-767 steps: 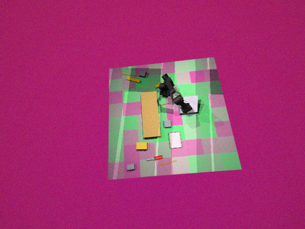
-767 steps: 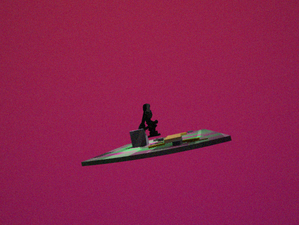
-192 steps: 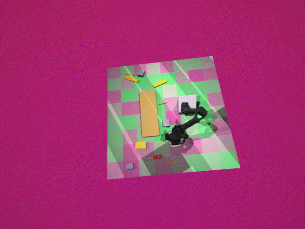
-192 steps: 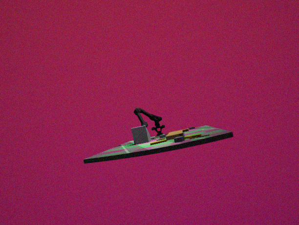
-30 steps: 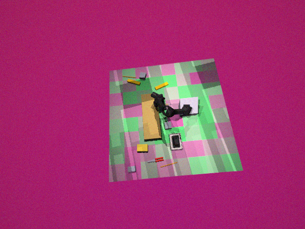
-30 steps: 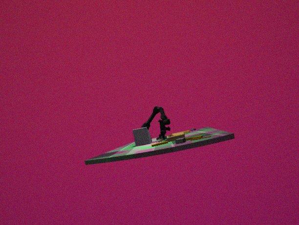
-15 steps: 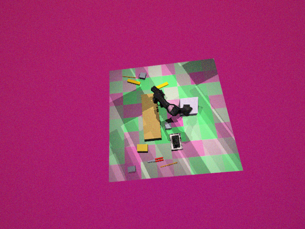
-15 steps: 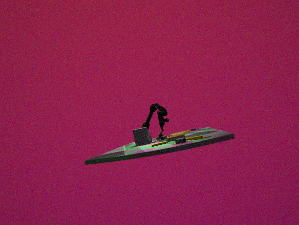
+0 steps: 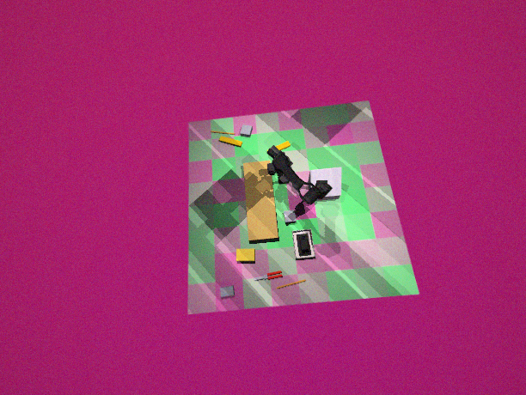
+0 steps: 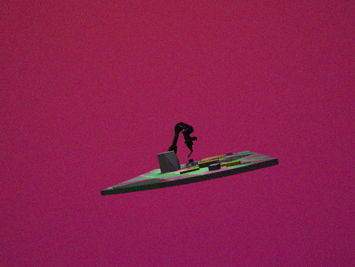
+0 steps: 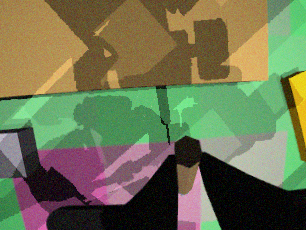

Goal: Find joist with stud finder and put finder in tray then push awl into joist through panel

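The awl lies 4 cm below my gripper tip, 4 cm behind it and 1 cm to the right of it. Round my gripper tip: yellow block 47 cm to the left, 22 cm ahead, 14 cm below; then stud finder 39 cm to the left, 13 cm behind, 11 cm below; then white tray 41 cm to the left, 15 cm below, 13 cm behind.
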